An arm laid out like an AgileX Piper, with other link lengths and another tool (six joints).
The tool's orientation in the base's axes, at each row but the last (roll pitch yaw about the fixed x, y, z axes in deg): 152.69, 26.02, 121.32; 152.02, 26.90, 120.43; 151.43, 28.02, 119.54; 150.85, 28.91, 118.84; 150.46, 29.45, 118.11; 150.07, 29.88, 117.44; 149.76, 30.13, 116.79; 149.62, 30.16, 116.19; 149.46, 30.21, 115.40
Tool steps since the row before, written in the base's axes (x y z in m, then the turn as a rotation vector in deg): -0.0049, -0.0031, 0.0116, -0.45, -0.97, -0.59; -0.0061, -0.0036, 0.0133, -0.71, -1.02, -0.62; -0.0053, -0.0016, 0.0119, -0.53, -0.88, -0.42; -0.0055, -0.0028, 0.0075, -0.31, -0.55, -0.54; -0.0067, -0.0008, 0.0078, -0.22, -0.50, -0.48; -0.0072, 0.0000, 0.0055, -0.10, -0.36, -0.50; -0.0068, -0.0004, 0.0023, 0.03, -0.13, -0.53; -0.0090, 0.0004, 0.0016, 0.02, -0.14, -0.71; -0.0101, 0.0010, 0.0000, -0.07, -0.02, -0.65
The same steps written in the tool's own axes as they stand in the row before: -0.0052, -0.0004, -0.0119, -0.28, -1.15, 0.30; -0.0060, -0.0007, -0.0138, -0.18, -1.37, 0.17; -0.0045, 0.0006, -0.0123, -0.25, -1.08, 0.11; -0.0035, -0.0021, -0.0088, -0.03, -0.78, 0.29; -0.0017, -0.0015, -0.0101, -0.06, -0.66, 0.30; 0.0001, -0.0023, -0.0088, 0.01, -0.50, 0.37; 0.0012, -0.0037, -0.0060, 0.15, -0.29, 0.44; 0.0029, -0.0050, -0.0071, 0.24, -0.38, 0.57; 0.0045, -0.0061, -0.0067, 0.34, -0.34, 0.44
